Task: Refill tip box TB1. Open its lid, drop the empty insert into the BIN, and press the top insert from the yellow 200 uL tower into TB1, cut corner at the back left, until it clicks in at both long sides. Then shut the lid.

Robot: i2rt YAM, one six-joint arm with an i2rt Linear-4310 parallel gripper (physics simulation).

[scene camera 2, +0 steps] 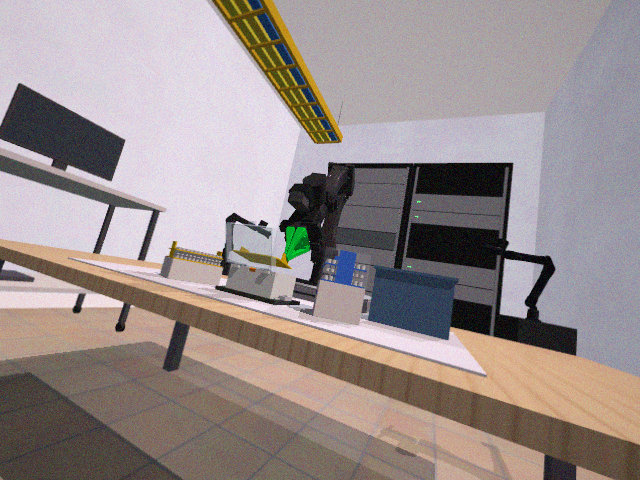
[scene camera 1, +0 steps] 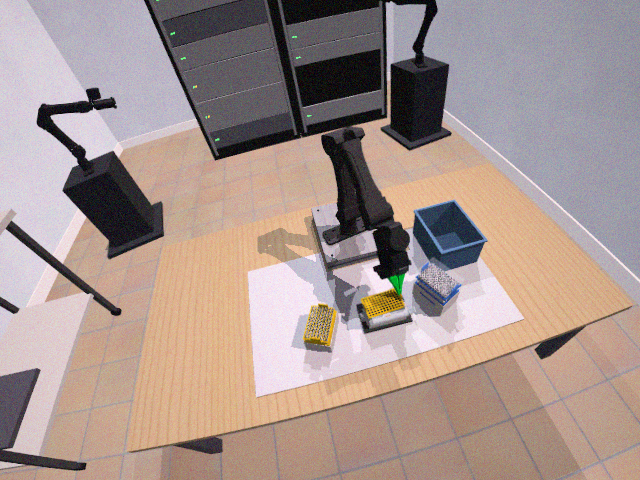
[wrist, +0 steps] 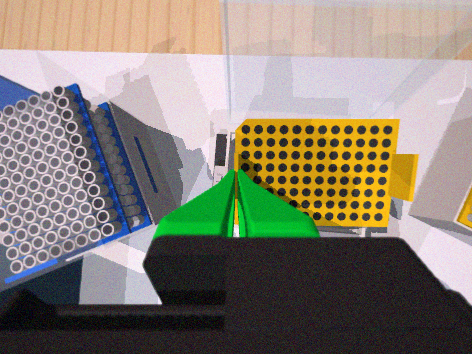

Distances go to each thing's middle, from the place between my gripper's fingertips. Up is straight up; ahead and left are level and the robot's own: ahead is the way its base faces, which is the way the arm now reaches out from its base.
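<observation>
From my hand: clear lid (wrist: 275, 66), 6 cm to the right, 5 cm ahead, 1 cm above; 200 uL tower (scene camera 2: 340, 292), 13 cm to the left, 2 cm ahead, 3 cm below; yellow insert (scene camera 1: 387, 301), 6 cm to the right, 1 cm behind; blue bin (scene camera 2: 419, 302), 29 cm to the left, 14 cm behind, 3 cm below. Farthest from my hand of the things named here, going by their middles: the bin.
</observation>
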